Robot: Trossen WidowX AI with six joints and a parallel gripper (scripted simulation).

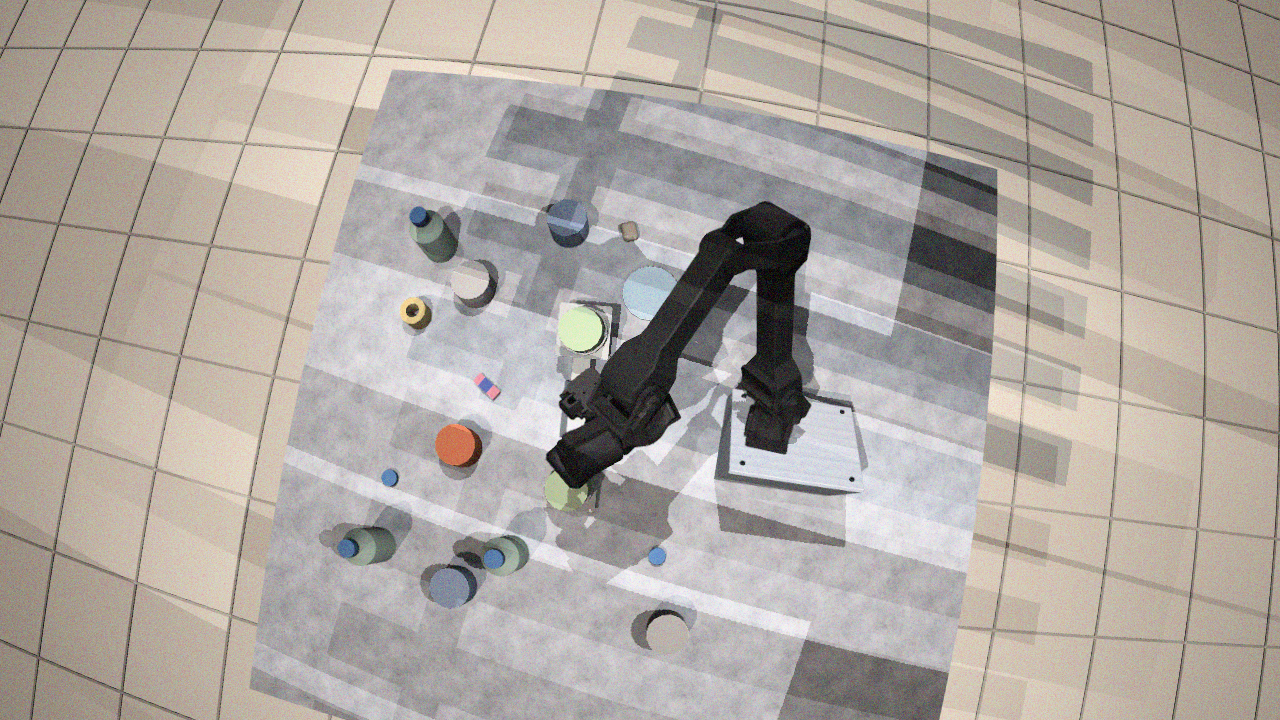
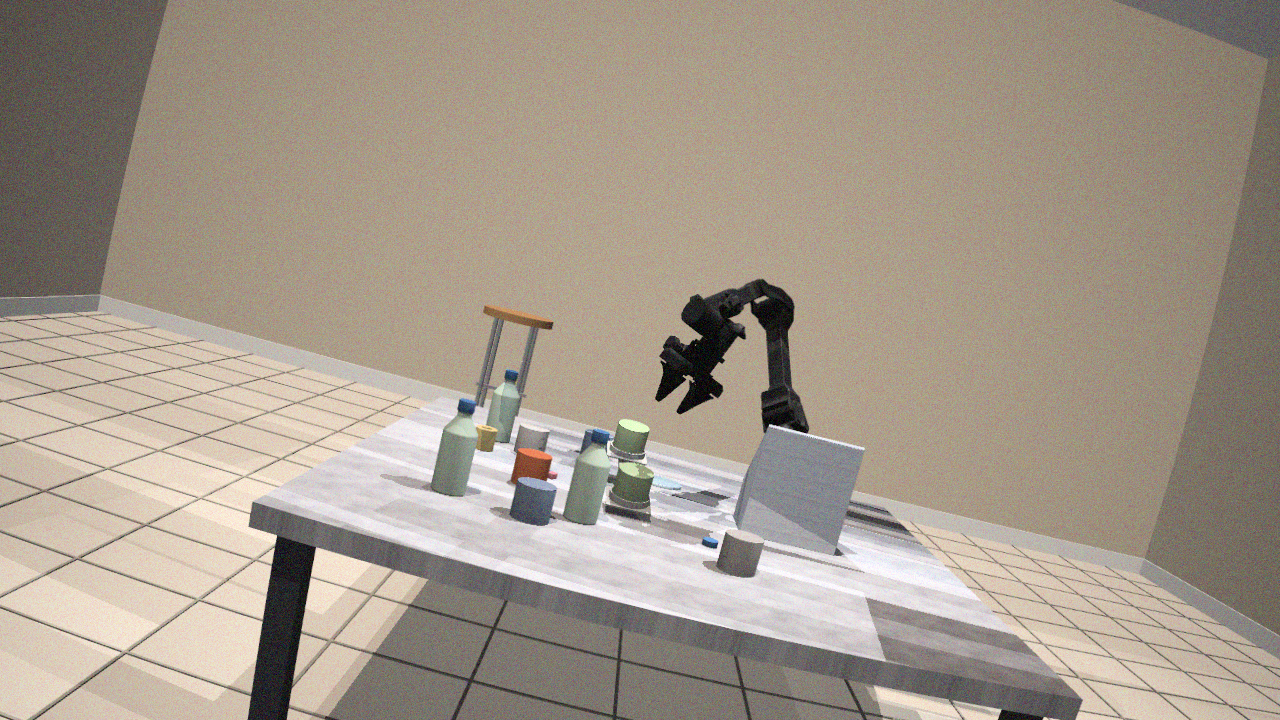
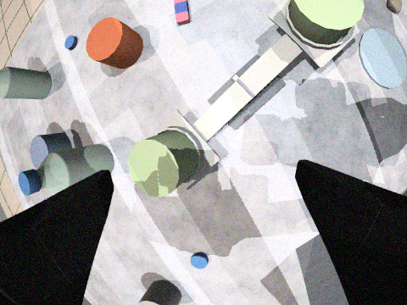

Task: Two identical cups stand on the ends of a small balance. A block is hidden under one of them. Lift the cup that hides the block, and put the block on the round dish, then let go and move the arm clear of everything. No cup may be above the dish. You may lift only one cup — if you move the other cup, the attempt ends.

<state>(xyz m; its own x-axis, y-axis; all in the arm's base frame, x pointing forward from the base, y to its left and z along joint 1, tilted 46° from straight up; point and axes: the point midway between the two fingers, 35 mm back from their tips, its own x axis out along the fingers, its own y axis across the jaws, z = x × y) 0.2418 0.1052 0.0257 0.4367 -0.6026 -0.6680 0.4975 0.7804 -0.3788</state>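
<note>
Right now my gripper tip is 17 cm above the grey block, 8 cm to the right of it and 3 cm short of it. From my gripper tip the other things lie so: light blue round dish 28 cm to the right, 21 cm below, 3 cm behind; then orange cylinder 24 cm ahead, 18 cm below, 5 cm to the left; then pink-blue eraser 22 cm ahead, 21 cm below, 5 cm to the right.
</note>
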